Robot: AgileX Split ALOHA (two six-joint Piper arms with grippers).
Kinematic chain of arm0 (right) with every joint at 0, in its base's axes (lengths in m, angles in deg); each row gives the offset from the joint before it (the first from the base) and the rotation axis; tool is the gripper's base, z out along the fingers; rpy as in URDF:
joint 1: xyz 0 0 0.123 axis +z
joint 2: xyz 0 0 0 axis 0.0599 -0.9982 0
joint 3: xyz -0.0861 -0.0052 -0.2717 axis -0.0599 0.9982 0
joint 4: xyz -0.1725 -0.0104 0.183 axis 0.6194 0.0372 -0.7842
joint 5: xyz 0 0 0 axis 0.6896 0.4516 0.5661
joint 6: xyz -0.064 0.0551 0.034 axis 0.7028 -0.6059 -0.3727
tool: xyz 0 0 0 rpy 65.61 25.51 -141.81
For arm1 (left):
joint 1: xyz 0 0 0.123 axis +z
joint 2: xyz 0 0 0 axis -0.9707 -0.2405 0
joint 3: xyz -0.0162 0.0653 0.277 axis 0.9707 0.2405 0
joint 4: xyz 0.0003 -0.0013 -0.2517 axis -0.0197 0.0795 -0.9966
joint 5: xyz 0 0 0 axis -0.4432 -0.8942 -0.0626
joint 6: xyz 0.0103 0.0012 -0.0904 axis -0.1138 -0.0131 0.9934
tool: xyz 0 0 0 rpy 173.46 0.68 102.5
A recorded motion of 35 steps. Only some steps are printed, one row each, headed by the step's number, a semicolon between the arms.
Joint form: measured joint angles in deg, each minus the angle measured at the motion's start. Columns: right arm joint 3, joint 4, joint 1, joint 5, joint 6, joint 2; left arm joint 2, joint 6, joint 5, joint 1, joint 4, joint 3.
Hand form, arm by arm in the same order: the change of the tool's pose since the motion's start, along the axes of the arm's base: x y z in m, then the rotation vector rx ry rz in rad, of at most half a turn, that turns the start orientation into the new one. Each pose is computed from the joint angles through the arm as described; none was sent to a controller.
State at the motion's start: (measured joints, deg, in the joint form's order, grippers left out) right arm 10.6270 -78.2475 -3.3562 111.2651 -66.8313 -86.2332; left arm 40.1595 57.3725 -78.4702 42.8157 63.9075 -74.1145
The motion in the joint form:
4: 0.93 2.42 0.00 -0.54 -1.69 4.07; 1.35 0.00 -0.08 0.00 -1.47 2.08
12: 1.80 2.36 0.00 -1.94 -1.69 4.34; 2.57 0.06 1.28 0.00 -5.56 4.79
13: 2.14 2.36 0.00 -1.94 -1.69 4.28; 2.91 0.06 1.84 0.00 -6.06 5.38
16: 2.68 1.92 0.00 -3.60 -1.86 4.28; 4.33 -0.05 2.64 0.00 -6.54 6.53
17: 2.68 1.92 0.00 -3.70 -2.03 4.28; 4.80 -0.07 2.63 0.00 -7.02 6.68
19: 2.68 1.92 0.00 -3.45 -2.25 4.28; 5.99 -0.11 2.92 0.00 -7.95 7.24
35: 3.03 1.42 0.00 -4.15 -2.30 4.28; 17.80 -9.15 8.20 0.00 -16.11 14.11
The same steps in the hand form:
4: -0.0092 -0.0035 -0.0047 -0.0098 -0.0588 -0.0401; -0.0040 0.0001 -0.0097 -0.0126 0.0251 -0.0081
12: -0.0071 -0.0036 -0.0069 -0.0063 -0.0723 -0.0432; -0.0079 -0.0047 -0.0219 -0.0672 0.0640 -0.0341
13: -0.0062 -0.0036 -0.0085 -0.0065 -0.0653 -0.0432; -0.0084 -0.0053 -0.0241 -0.0766 0.0639 -0.0383
16: -0.0039 -0.0032 -0.0088 0.0057 -0.0837 -0.0452; -0.0112 -0.0043 -0.0280 -0.0915 0.0519 -0.0450
17: -0.0038 -0.0032 -0.0086 0.0084 -0.0849 -0.0470; -0.0128 -0.0042 -0.0285 -0.1008 0.0516 -0.0481
19: -0.0040 -0.0032 -0.0090 0.0111 -0.0799 -0.0483; -0.0160 -0.0037 -0.0302 -0.1216 0.0462 -0.0550
35: -0.0029 -0.0026 -0.0096 0.0206 -0.0854 -0.0462; -0.0411 -0.0013 -0.0528 -0.2230 -0.0820 -0.2278

